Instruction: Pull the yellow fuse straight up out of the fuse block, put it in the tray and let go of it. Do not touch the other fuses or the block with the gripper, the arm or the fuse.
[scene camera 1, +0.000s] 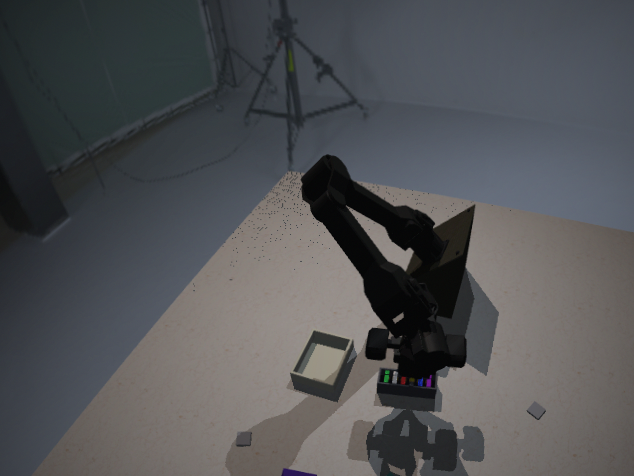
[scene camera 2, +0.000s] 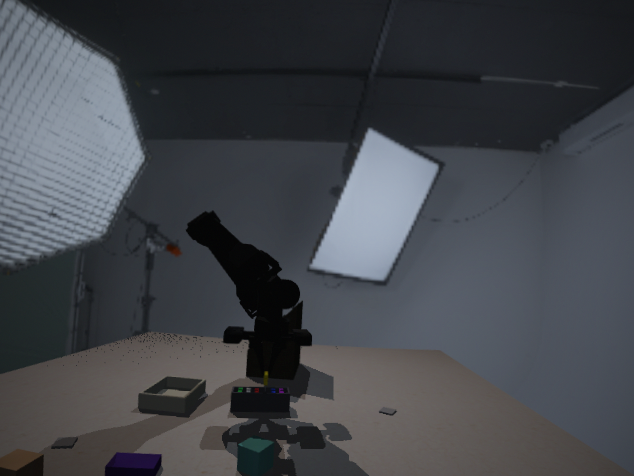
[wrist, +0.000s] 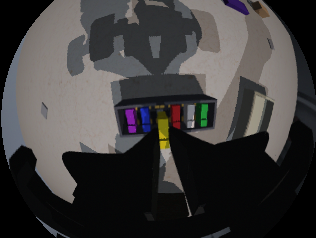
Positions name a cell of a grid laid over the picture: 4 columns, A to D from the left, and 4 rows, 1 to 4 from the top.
Labels:
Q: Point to my gripper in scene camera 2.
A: B4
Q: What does my gripper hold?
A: A yellow fuse.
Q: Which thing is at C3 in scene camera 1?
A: My gripper.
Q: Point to my gripper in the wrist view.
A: C3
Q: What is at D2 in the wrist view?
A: A tray.

